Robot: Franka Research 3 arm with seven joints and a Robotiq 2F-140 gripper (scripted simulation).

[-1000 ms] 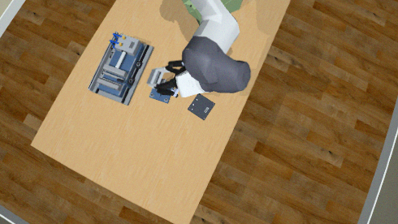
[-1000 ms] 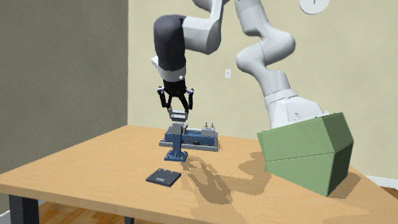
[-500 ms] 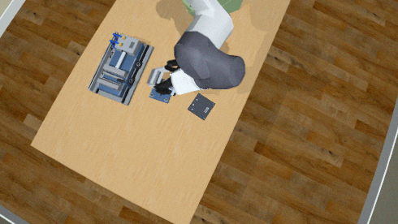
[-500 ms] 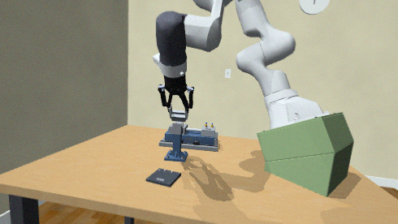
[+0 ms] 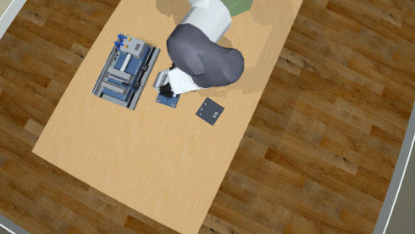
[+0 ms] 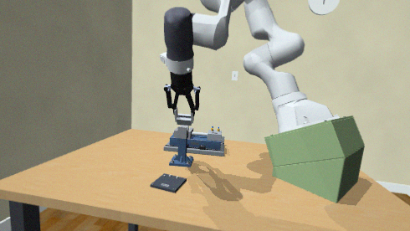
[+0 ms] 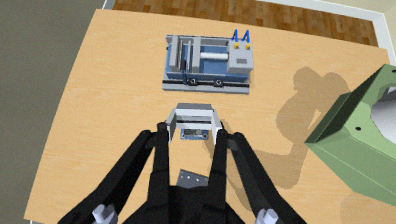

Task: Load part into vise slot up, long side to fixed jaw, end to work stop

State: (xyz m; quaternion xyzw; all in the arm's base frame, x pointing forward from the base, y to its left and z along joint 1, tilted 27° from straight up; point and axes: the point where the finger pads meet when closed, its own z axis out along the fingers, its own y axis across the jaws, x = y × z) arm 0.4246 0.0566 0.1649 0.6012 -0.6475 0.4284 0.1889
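Right now the grey part is 10 mm to the right of my hand and 20 mm below it. Also, from my hand: vise: 40 mm behind, 220 mm to the right, 170 mm below; then dark work stop rod: 30 mm ahead, 170 mm to the right, 120 mm below; then grey air cylinder: 130 mm behind, 210 mm to the right, 130 mm below.
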